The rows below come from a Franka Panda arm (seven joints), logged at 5 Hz.
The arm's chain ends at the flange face. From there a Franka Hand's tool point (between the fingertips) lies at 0.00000 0.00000 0.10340 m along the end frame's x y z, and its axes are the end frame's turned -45 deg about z.
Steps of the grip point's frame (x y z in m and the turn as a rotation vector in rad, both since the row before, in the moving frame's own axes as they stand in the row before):
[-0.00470, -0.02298, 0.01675, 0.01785, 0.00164, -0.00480]
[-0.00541, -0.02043, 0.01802, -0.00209, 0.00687, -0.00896]
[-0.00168, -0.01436, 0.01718, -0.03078, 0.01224, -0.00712]
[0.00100, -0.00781, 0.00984, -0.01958, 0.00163, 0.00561]
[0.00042, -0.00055, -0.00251, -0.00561, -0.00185, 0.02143]
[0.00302, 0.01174, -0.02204, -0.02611, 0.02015, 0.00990]
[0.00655, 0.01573, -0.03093, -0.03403, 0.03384, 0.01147]
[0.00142, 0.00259, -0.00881, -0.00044, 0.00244, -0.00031]
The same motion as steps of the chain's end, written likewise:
[-0.01838, -0.01150, 0.01677, 0.01378, -0.01146, -0.00480]
[-0.01893, -0.01027, 0.01802, 0.00338, 0.00634, -0.00896]
[-0.01449, -0.01031, 0.01724, -0.01311, 0.03042, -0.00712]
[-0.00636, -0.00755, 0.00986, -0.01269, 0.01500, 0.00561]
[-0.00036, -0.00123, -0.00251, -0.00528, 0.00266, 0.02143]
[0.00706, 0.00571, -0.02198, -0.00421, 0.03271, 0.00990]
[0.01079, 0.00645, -0.03081, -0.00013, 0.04799, 0.01147]
[0.00262, 0.00097, -0.00881, 0.00141, 0.00204, -0.00031]

